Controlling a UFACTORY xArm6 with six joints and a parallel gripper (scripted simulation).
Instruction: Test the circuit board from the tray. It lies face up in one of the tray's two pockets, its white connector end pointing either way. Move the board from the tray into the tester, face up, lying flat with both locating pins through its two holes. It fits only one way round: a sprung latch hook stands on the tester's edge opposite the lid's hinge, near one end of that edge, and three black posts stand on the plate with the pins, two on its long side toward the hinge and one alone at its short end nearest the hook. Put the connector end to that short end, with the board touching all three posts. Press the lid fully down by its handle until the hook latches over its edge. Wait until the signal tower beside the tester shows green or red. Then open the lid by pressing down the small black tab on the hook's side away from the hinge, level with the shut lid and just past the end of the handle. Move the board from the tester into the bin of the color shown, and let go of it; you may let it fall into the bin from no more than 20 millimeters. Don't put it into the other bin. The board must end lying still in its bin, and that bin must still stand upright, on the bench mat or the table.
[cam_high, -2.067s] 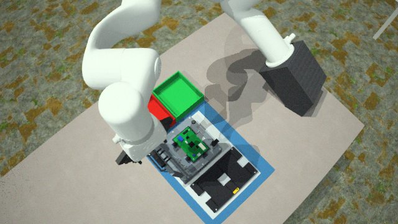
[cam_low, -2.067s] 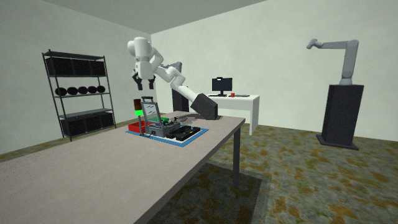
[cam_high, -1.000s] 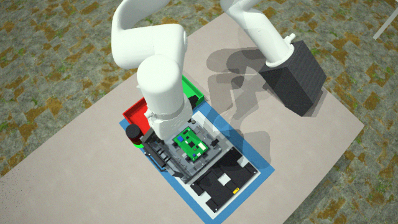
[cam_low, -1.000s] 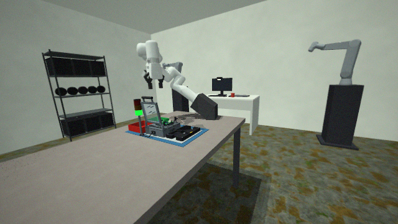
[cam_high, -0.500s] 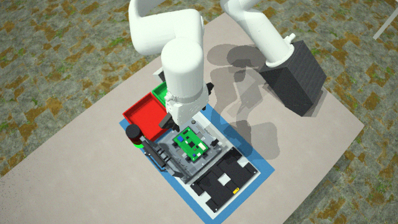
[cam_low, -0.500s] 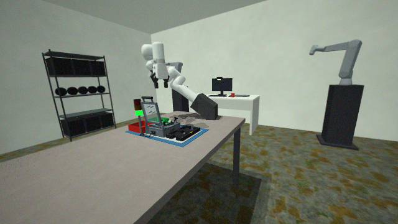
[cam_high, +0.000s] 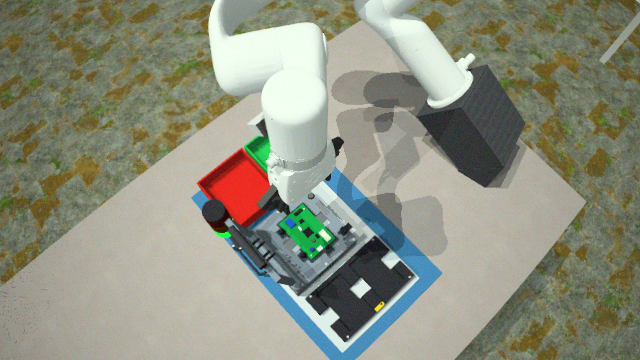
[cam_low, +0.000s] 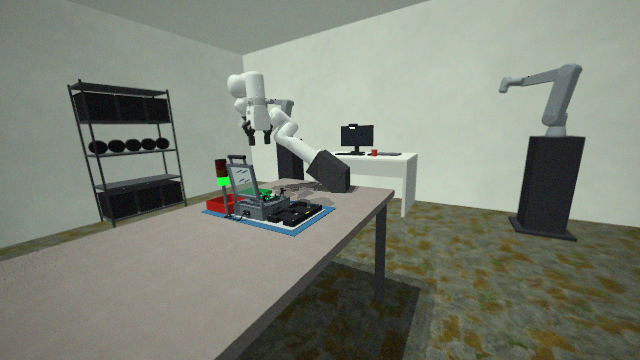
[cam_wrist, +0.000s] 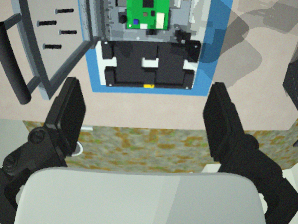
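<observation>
Now: hand 240 mm above the green circuit board. Also, from my hand: red bin (300 mm below, 200 mm to the right, 50 mm ahead); black latch hook (230 mm below, 60 mm to the left, 60 mm behind); tester lid (130 mm below, 120 mm ahead).
</observation>
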